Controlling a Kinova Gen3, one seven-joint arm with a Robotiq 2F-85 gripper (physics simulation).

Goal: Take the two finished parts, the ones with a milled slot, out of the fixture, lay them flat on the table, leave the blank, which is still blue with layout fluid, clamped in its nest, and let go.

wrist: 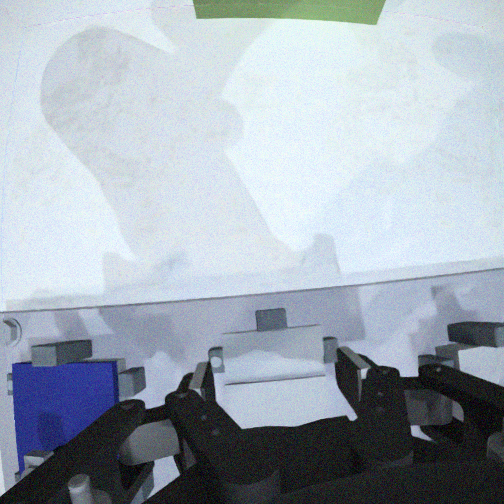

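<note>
My gripper (277, 375) is open, its two dark fingers standing one on each side of a light grey part (272, 352) in the middle nest of the grey fixture plate (390, 300). The finger pads sit a little apart from the part's side faces. The blue blank (62, 405) sits in the left nest, partly hidden behind my left finger linkage. Another light grey part (480, 360) shows at the right edge, cut off by the frame. I cannot make out a milled slot on either grey part from this angle.
Small dark grey stop blocks (271, 319) stand around each nest. The white table (300, 175) lies beyond the fixture's far edge, crossed by the arm's shadow. A green flat object (290, 10) lies at the far edge of the view.
</note>
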